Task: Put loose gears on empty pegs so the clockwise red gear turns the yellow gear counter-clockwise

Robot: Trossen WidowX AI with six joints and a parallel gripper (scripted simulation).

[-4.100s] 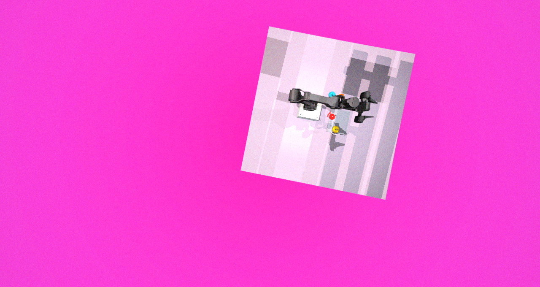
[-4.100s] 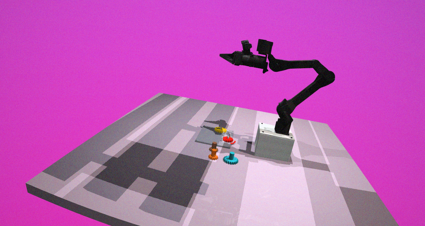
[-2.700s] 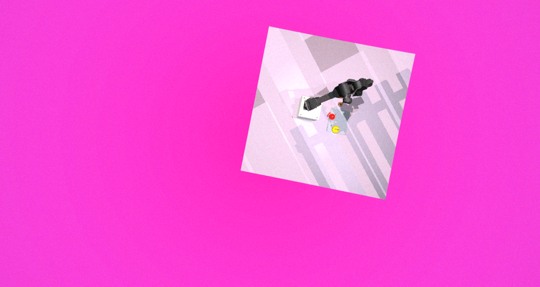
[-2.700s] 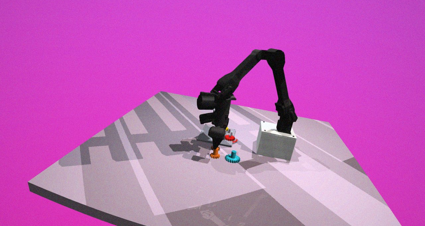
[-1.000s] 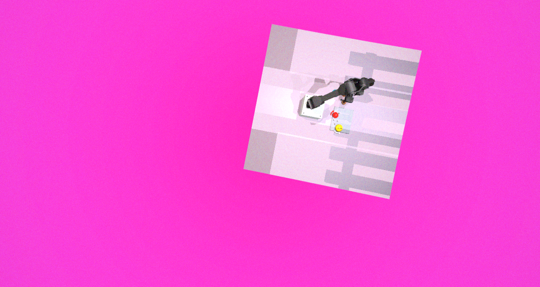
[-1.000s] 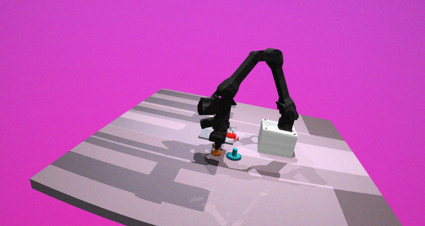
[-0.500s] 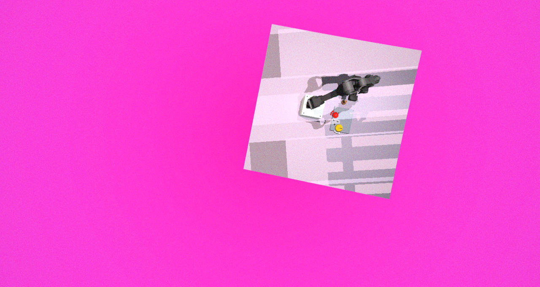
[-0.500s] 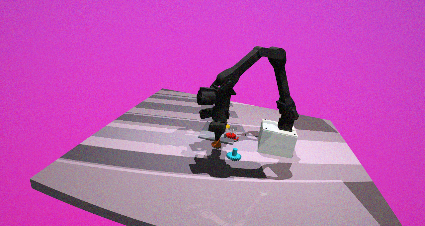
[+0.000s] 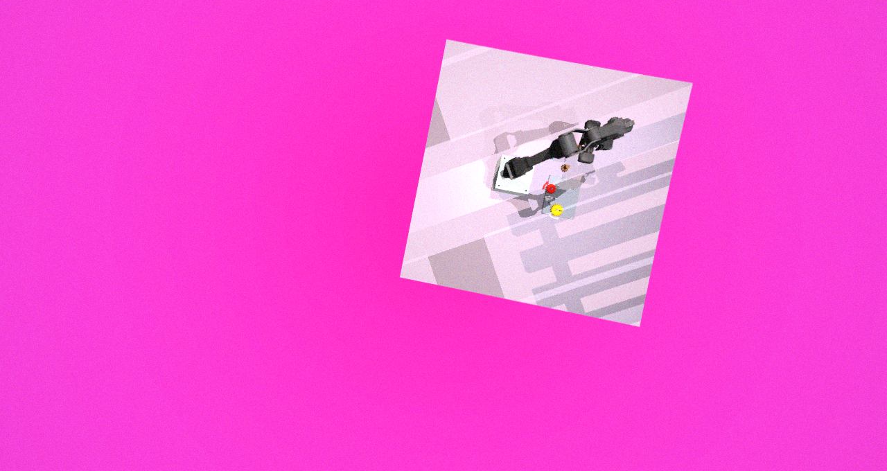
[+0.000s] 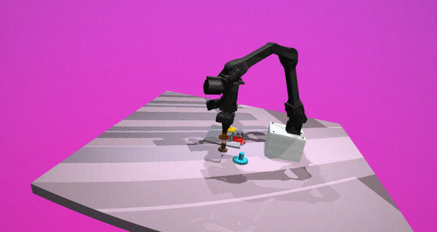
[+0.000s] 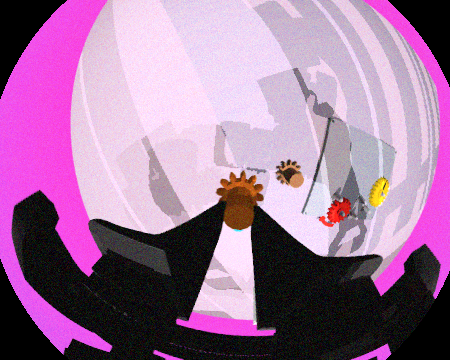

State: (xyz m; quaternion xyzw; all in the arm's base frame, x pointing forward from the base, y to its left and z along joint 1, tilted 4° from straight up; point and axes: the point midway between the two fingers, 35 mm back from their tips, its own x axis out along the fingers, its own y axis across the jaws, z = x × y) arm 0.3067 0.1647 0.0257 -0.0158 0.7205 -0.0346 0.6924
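My gripper tip is now 60 mm past the red gear, 200 mm to the left of it and 110 mm above it. Also, from my gripper tip: teal gear (80 mm behind, 10 mm to the right, 110 mm below); then brown gear (80 mm to the right, 110 mm below); then orange gear (10 mm below).
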